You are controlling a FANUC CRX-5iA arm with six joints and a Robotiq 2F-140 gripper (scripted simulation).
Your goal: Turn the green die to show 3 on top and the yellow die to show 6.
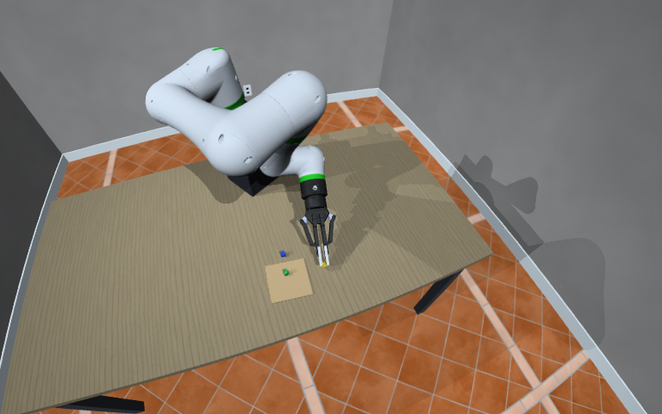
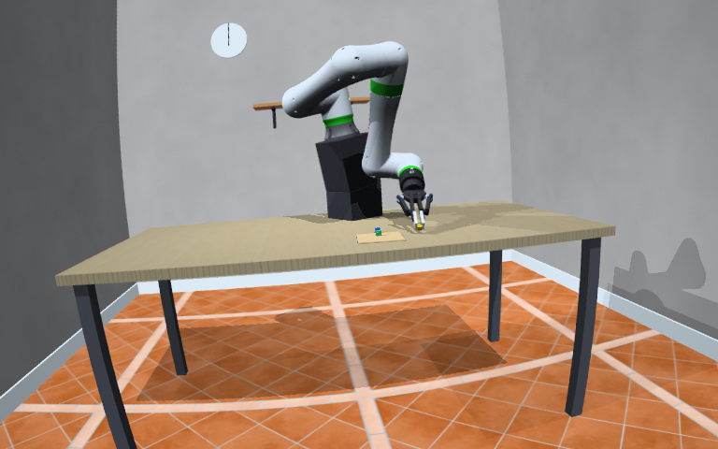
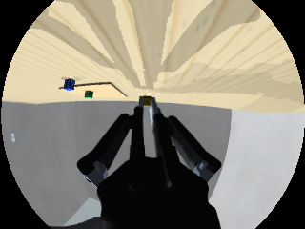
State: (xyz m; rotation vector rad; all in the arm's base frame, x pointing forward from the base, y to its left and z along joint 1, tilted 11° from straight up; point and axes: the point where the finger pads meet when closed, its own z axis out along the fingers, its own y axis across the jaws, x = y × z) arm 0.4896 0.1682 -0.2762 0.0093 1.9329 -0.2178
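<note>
The green die is 10 mm ahead of my hand, 130 mm to the right of it and 30 mm below it. Round my hand: tan mat: 40 mm ahead, 130 mm to the right, 40 mm below; then blue die: 60 mm behind, 130 mm to the right, 30 mm below; then yellow die: 20 mm ahead, 20 mm below.
</note>
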